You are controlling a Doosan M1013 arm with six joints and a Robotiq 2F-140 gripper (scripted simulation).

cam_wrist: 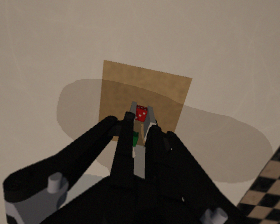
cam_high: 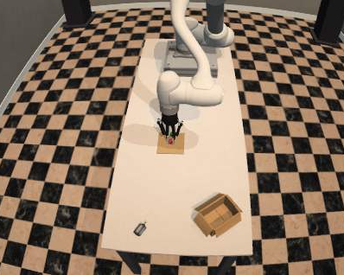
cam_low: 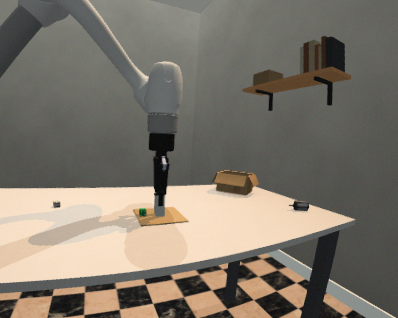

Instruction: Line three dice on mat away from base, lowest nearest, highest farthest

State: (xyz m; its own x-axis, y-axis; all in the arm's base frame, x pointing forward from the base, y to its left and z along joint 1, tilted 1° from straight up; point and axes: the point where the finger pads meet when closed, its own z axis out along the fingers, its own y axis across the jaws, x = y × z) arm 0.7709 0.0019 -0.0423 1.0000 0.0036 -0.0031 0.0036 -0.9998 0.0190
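My gripper is now 20 mm above the red die. From my hand the other things lie so: green die 50 mm behind, 20 mm below; white die 330 mm behind, 100 mm to the left, 30 mm below; tan mat 40 mm below.
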